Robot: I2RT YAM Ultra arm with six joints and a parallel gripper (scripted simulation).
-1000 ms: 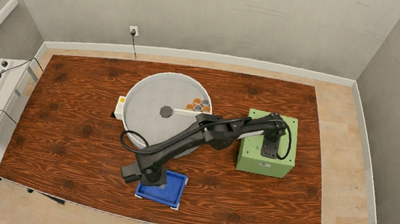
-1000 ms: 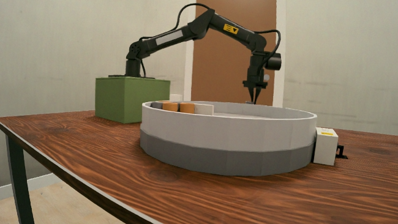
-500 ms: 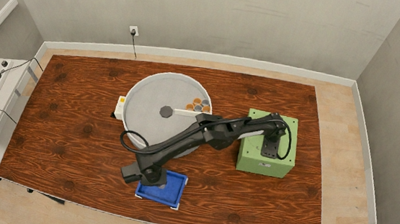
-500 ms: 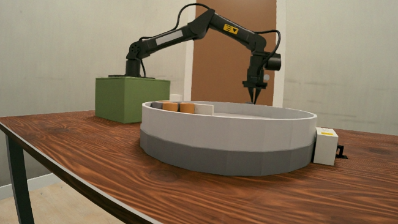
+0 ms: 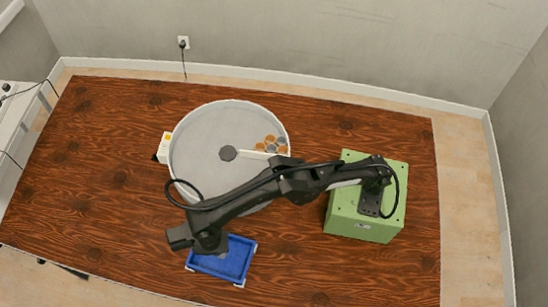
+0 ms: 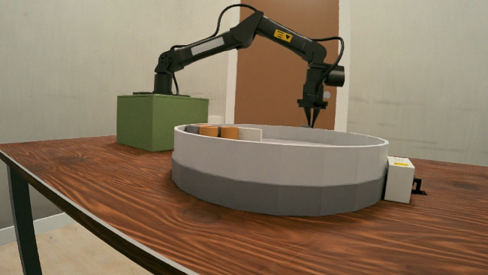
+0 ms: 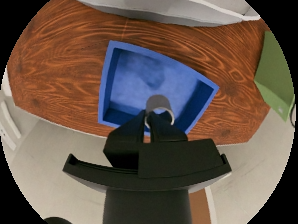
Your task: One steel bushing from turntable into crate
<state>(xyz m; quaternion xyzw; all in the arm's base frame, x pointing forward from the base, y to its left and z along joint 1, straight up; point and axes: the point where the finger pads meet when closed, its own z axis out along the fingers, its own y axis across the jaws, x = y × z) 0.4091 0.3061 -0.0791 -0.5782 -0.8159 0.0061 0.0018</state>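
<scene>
Right now my hand is 60 mm above the blue crate and 20 mm past it. The rest, counted from my hand: round grey turntable (350 mm to the right, 80 mm ahead, 30 mm below).
</scene>
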